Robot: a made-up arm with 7 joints.
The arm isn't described. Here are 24 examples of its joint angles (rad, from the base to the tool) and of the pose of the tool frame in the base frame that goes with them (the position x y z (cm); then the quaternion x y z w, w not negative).
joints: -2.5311 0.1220 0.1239 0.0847 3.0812 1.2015 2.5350
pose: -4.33 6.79 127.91 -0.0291 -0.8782 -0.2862 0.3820
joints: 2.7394 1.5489 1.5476 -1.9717 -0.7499 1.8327 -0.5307
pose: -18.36 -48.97 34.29 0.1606 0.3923 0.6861 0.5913
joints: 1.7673 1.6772 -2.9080 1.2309 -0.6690 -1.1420 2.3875
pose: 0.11 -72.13 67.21 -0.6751 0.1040 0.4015 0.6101
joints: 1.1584 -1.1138 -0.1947 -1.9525 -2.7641 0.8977 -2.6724
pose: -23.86 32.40 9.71 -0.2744 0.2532 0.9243 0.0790
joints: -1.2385 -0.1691 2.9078 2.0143 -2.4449 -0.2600 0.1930
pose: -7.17 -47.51 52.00 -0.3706 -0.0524 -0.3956 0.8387
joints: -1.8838 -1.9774 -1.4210 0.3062 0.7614 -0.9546 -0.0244
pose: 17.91 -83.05 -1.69 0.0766 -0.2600 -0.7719 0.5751
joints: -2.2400 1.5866 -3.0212 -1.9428 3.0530 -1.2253 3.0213
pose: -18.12 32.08 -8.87 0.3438 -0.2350 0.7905 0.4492
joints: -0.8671 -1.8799 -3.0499 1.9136 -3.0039 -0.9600 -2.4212
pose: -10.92 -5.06 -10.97 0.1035 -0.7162 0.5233 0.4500
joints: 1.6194 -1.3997 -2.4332 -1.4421 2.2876 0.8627 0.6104
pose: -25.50 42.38 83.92 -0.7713 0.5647 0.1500 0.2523
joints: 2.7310 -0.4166 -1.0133 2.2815 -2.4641 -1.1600 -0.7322
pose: -4.90 -25.41 56.29 -0.3722 0.2757 -0.7867 0.4082
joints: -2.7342 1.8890 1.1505 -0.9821 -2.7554 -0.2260 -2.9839
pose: -85.11 -1.11 30.21 0.4648 0.5862 0.5249 0.4060
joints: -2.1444 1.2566 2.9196 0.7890 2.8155 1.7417 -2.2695
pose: -35.44 59.46 83.91 -0.4565 0.2179 -0.8623 0.0256
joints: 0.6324 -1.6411 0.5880 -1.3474 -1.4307 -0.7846 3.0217
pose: -31.98 46.39 -10.81 -0.0846 -0.0411 -0.8584 0.5043
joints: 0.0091 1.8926 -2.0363 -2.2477 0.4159 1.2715 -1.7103
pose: 15.53 -34.28 7.73 -0.1696 -0.2521 -0.4881 0.8182
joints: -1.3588 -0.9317 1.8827 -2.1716 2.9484 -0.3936 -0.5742
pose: -40.63 -1.14 58.18 0.2753 0.7136 -0.1598 0.6240
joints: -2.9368 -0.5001 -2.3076 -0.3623 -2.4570 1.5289 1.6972
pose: 33.45 12.47 115.43 0.6347 0.0277 -0.0830 0.7678
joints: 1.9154 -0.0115 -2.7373 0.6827 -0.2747 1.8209 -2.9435
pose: 19.96 24.29 108.80 0.2019 -0.2559 0.5246 0.7865
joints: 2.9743 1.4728 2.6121 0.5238 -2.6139 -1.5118 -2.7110
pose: -77.71 -2.73 70.21 0.9360 -0.2552 -0.2283 0.0820
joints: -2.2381 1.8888 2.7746 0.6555 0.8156 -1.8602 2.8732
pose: -41.68 72.55 27.24 0.1959 -0.0865 -0.6783 0.7029
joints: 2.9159 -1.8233 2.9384 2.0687 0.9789 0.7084 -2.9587
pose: 8.85 5.87 -9.27 0.0778 0.5405 0.6332 0.5485
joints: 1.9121 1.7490 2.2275 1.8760 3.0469 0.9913 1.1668
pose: -49.18 -28.76 58.89 -0.1726 0.8230 0.1881 0.5075
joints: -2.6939 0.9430 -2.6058 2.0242 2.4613 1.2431 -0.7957
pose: -16.98 -20.72 82.09 -0.1150 0.8541 0.3069 0.4038
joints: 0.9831 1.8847 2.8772 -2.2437 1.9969 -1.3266 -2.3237
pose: 7.59 -5.89 -5.39 -0.3176 0.2503 -0.3388 0.8495
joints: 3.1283 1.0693 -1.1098 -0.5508 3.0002 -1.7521 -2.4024
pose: -72.11 13.92 82.36 -0.4075 0.5419 0.3334 0.6550
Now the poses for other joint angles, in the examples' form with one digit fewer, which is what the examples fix.
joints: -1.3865 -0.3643 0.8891 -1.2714 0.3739 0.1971 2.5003
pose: -42.9 -44.8 83.3 -0.245 0.740 0.215 0.588
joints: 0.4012 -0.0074 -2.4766 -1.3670 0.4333 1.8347 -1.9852
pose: 21.7 -31.9 97.7 0.426 -0.849 0.238 0.202
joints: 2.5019 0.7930 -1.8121 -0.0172 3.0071 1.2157 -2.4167
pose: -60.0 -33.8 96.9 -0.414 0.567 -0.622 0.346
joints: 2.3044 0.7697 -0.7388 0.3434 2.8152 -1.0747 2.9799
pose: -38.2 -62.8 88.1 -0.611 0.099 0.362 0.697
